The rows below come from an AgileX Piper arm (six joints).
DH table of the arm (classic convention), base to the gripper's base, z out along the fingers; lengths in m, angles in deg. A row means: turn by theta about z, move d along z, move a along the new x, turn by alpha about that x. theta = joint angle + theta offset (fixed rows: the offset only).
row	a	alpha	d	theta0
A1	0	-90	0.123	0
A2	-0.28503	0	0	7.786
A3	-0.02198	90	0	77.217
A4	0	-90	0.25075	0
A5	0	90	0	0
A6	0	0	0.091	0
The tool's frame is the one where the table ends.
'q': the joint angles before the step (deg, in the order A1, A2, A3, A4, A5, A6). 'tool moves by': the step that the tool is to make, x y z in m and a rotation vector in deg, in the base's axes. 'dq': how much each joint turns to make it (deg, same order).
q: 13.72, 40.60, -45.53, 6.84, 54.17, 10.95
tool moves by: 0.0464, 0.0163, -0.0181, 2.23, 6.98, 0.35
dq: 0.03, 11.98, -1.17, 4.42, -4.50, -0.94
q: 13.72, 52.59, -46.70, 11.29, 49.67, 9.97
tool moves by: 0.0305, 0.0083, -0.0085, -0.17, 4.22, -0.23
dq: 0.01, 8.04, -3.03, 0.84, -0.89, 0.01
